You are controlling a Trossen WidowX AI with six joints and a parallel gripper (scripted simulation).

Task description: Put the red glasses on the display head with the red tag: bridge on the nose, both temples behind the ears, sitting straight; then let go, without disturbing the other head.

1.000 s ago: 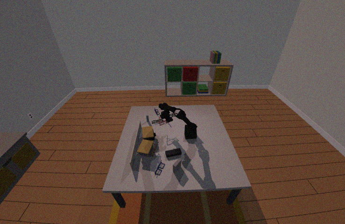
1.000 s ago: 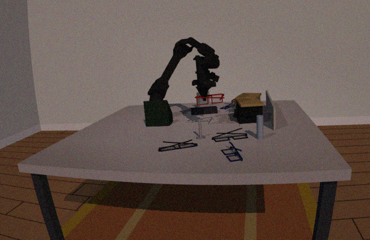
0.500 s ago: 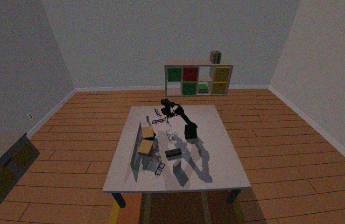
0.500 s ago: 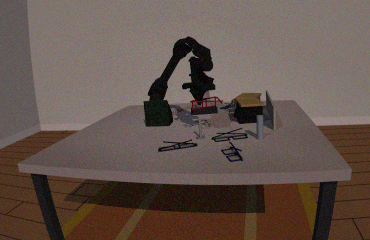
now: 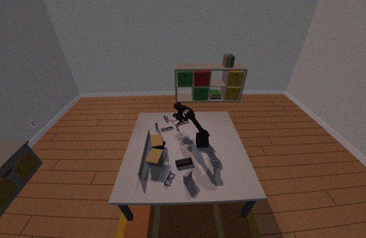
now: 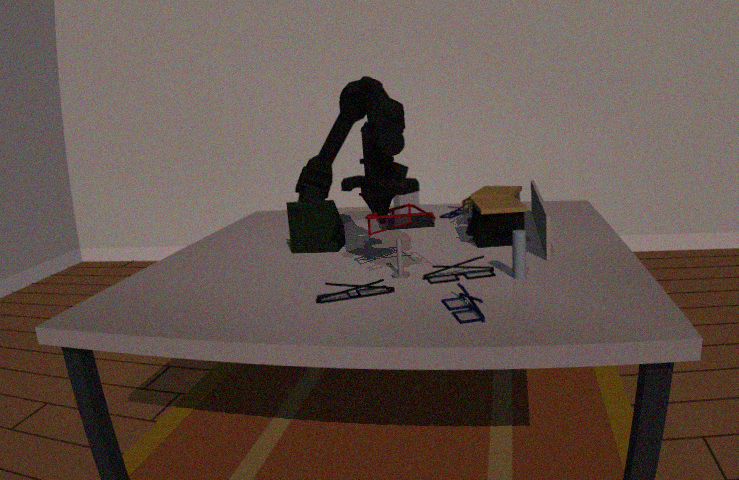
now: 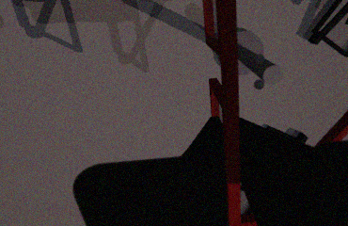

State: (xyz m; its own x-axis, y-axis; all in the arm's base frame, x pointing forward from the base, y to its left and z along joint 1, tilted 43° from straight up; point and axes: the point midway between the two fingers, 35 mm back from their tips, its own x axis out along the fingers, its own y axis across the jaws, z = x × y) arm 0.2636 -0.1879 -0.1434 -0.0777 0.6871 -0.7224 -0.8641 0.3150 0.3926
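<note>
The thin post is 9 cm below my gripper tip, 4 cm ahead of it and 1 cm to the right of it. The rest, counted from my gripper tip: black case: 51 cm to the left, 10 cm below, 5 cm behind.
</note>
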